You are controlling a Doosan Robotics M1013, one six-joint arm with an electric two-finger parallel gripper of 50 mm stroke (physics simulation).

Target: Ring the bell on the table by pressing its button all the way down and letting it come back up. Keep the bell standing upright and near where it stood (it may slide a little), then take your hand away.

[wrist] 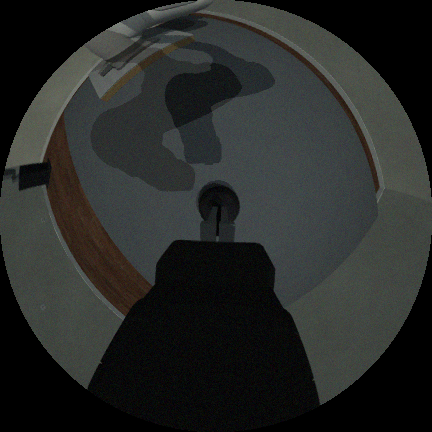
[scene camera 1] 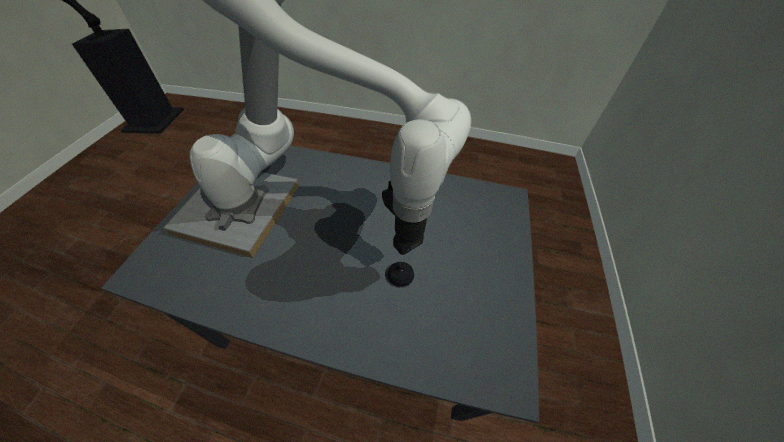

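A small black round bell stands upright on the grey table. Its small top button shows in the scene view; in the wrist view the fingertips cover the button's place. My gripper is shut with nothing between its fingers. It points down above the bell, and a gap shows between the fingertips and the bell in the scene view.
The arm's base stands on a pale board at the table's left. Shadows of the arm fall on the table left of the bell. A black stand is on the floor beyond the table.
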